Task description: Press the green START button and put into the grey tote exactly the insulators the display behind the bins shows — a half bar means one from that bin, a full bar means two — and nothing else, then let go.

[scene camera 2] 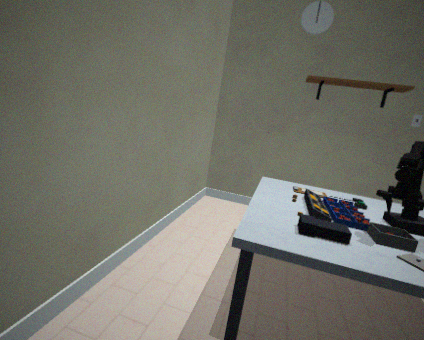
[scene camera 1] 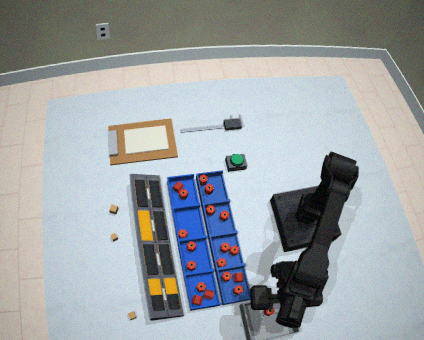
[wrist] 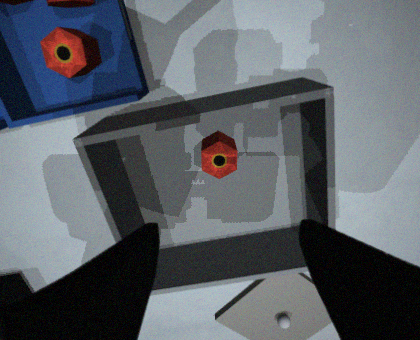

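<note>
The grey tote (scene camera 1: 245,320) (scene camera 2: 395,242) (wrist: 235,255) holds one red insulator (scene camera 1: 270,311) (wrist: 219,167). My gripper (wrist: 229,231) is open and empty above the tote, its fingertips over the tote's near wall in the wrist view. The blue bins (scene camera 1: 187,220) (wrist: 107,92) hold several red pieces in two columns of compartments. The display (scene camera 1: 167,313) shows, from the top: both bars dark; left full yellow, right dark; both dark; both half yellow. The green START button (scene camera 1: 237,160) stands beyond the bins' upper end. In scene camera 1 the arm hides the fingertips and part of the tote.
A long black box (scene camera 2: 324,230) stands near the table edge, by the display's end. A pale plate with a round knob (wrist: 283,319) lies close to the tote. A clipboard (scene camera 1: 142,141), a caliper (scene camera 1: 232,124) and small tan cubes (scene camera 1: 114,209) lie farther off.
</note>
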